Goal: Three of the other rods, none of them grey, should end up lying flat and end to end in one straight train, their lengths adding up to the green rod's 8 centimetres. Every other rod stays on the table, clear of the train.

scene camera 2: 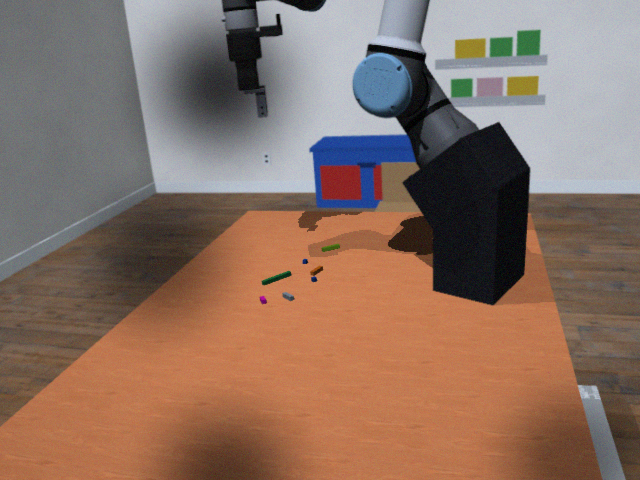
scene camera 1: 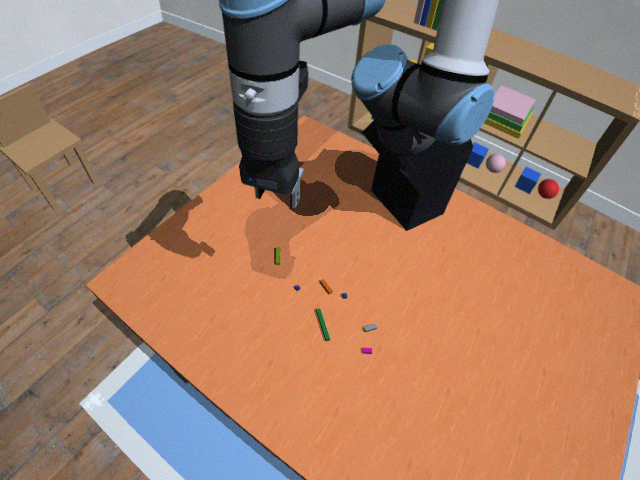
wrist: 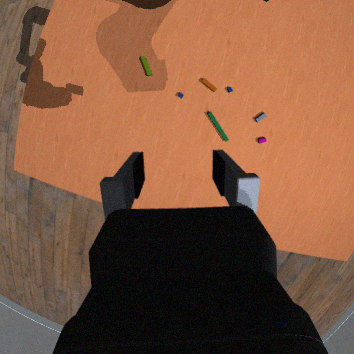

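Where they show: gripper, fingertip midpoint: (scene camera 2: 263, 115) (scene camera 1: 277, 198) (wrist: 177, 164); arm's base, link origin: (scene camera 2: 450, 151) (scene camera 1: 410, 126).
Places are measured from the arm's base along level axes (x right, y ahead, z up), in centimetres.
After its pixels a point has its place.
The long green rod (scene camera 1: 322, 324) {x 2.3, y 41.8, z -28.6 cm} (scene camera 2: 276, 277) {x 1.9, y 41.4, z -28.8 cm} (wrist: 217, 126) {x 2.4, y 41.5, z -28.7 cm} lies flat. A lime rod (scene camera 1: 277, 256) {x 20.6, y 29.4, z -28.7 cm} (scene camera 2: 330, 248) {x 20.1, y 28.9, z -29.1 cm} (wrist: 145, 66) {x 20.8, y 29.2, z -28.6 cm} lies apart, in the arm's shadow. An orange rod (scene camera 1: 325, 286) {x 5.8, y 32.1, z -28.7 cm} (scene camera 2: 316, 270) {x 5.1, y 31.9, z -28.8 cm} (wrist: 208, 84) {x 5.8, y 31.9, z -28.7 cm} lies between two small blue pieces, one blue piece (scene camera 1: 297, 287) {x 11.8, y 35.4, z -28.6 cm} (scene camera 2: 305, 261) {x 11.4, y 35.1, z -28.9 cm} (wrist: 180, 95) {x 11.9, y 35.4, z -28.7 cm} on the lime rod's side, the other blue piece (scene camera 1: 344, 296) {x 0.5, y 32.6, z -28.8 cm} (scene camera 2: 313, 279) {x 0.0, y 32.3, z -28.9 cm} (wrist: 229, 89) {x 0.7, y 32.3, z -28.6 cm} nearer the grey rod (scene camera 1: 370, 328) {x -8.2, y 37.9, z -28.7 cm} (scene camera 2: 288, 296) {x -8.8, y 37.4, z -28.8 cm} (wrist: 260, 117) {x -8.0, y 37.7, z -28.6 cm}. A magenta rod (scene camera 1: 367, 350) {x -9.4, y 43.2, z -28.6 cm} (scene camera 2: 263, 299) {x -10.2, y 42.9, z -28.6 cm} (wrist: 262, 140) {x -9.5, y 43.2, z -28.6 cm} lies near the grey one. All lie separate. My gripper (scene camera 1: 277, 196) {x 12.2, y 42.2, z 8.9 cm} (wrist: 177, 164) {x 12.2, y 42.2, z 8.9 cm} is open and empty, high above the table.
The black robot base (scene camera 1: 418, 180) {x -6.1, y 6.9, z -9.0 cm} (scene camera 2: 465, 222) {x -11.9, y -1.1, z -12.2 cm} stands on the orange table (scene camera 1: 465, 335) {x -29.8, y 29.5, z -29.7 cm} (scene camera 2: 336, 387) {x -42.7, y 25.8, z -29.6 cm} (wrist: 300, 200) {x -26.3, y 58.5, z -29.6 cm}. A wooden shelf unit (scene camera 1: 560, 64) with toys stands behind the table, and a chair (scene camera 1: 41, 144) stands on the floor at the left in the first scene view.
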